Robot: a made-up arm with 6 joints. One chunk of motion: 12 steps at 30 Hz.
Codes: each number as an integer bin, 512 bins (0 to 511) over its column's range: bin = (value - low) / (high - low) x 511, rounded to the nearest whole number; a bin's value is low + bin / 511 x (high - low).
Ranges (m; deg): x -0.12..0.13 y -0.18..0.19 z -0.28..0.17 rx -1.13..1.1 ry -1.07..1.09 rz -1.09..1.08
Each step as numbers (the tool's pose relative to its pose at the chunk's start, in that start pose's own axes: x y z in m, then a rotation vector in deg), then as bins.
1 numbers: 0.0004 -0.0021 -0.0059 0.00 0.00 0.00
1 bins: 246 246 311 259 253 257
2 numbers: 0.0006 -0.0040 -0.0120 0.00 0.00 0.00
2 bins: 247 243 304 259 253 257
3 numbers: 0.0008 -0.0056 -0.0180 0.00 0.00 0.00
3 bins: 247 241 298 259 253 257
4 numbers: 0.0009 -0.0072 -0.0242 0.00 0.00 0.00
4 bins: 247 239 290 259 253 257
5 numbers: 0.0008 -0.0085 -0.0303 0.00 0.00 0.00
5 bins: 247 237 284 259 253 257
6 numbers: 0.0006 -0.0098 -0.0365 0.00 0.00 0.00
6 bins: 247 235 277 259 253 257
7 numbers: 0.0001 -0.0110 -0.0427 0.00 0.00 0.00
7 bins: 245 233 269 259 253 257
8 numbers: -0.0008 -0.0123 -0.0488 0.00 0.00 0.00
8 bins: 244 232 263 259 253 257
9 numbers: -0.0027 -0.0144 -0.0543 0.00 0.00 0.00
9 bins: 240 229 256 259 253 257
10 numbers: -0.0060 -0.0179 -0.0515 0.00 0.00 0.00
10 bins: 233 224 259 259 253 257
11 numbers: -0.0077 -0.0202 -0.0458 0.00 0.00 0.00
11 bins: 230 221 266 259 253 257
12 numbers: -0.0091 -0.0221 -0.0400 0.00 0.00 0.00
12 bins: 227 218 273 259 253 257
